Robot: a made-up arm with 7 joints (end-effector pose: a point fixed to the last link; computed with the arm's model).
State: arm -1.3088 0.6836 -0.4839 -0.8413 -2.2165 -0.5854 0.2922
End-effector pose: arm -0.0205 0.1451 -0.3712 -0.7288 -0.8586 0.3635
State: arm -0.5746 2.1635 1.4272 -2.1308 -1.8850 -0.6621 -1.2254
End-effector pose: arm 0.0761 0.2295 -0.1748 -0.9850 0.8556 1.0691
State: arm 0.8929 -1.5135 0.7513 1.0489 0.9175 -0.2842 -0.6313
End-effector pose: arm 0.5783 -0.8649 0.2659 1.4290 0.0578 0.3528
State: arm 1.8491 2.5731 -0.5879 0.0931 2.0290 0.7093 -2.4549
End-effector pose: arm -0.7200 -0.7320 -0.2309 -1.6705 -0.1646 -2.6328
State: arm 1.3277 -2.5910 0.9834 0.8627 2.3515 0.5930 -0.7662
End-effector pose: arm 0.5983 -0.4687 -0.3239 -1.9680 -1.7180 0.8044
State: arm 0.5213 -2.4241 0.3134 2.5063 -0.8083 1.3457 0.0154
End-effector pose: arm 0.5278 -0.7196 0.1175 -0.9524 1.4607 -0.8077
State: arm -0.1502 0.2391 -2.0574 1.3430 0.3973 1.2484 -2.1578
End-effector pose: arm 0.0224 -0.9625 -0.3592 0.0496 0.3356 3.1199
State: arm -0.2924 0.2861 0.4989 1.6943 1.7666 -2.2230 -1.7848
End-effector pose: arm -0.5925 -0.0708 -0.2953 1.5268 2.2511 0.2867
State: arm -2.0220 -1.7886 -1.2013 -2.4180 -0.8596 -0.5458 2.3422
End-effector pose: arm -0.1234 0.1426 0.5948 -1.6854 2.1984 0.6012
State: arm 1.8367 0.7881 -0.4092 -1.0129 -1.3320 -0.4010 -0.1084
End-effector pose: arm 0.0158 -0.1419 0.7251 -2.5668 0.3641 0.7198
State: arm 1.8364 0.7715 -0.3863 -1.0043 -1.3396 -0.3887 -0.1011
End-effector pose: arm 0.0181 -0.1310 0.7200 -2.6037 0.3640 0.7293
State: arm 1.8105 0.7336 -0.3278 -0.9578 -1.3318 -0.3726 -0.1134
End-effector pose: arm 0.0120 -0.1226 0.7141 -2.6275 0.3391 0.7146
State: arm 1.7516 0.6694 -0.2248 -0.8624 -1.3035 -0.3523 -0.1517
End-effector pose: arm -0.0078 -0.1189 0.7092 -2.6252 0.2670 0.6686
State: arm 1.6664 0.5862 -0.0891 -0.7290 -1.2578 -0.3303 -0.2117
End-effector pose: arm -0.0436 -0.1247 0.7081 -2.5791 0.1356 0.6017
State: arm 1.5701 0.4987 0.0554 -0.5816 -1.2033 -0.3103 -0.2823
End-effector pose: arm -0.0910 -0.1462 0.7114 -2.4783 -0.0362 0.5328
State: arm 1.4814 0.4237 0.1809 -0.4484 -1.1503 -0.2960 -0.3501
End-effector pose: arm -0.1385 -0.1824 0.7156 -2.3394 -0.2016 0.4768
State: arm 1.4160 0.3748 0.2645 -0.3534 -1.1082 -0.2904 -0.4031
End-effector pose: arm -0.1735 -0.2205 0.7165 -2.2073 -0.3171 0.4408
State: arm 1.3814 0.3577 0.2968 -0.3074 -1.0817 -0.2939 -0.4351
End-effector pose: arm -0.1912 -0.2455 0.7145 -2.1219 -0.3660 0.4223
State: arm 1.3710 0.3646 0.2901 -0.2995 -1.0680 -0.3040 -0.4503
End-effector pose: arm -0.1957 -0.2558 0.7118 -2.0831 -0.3647 0.4148
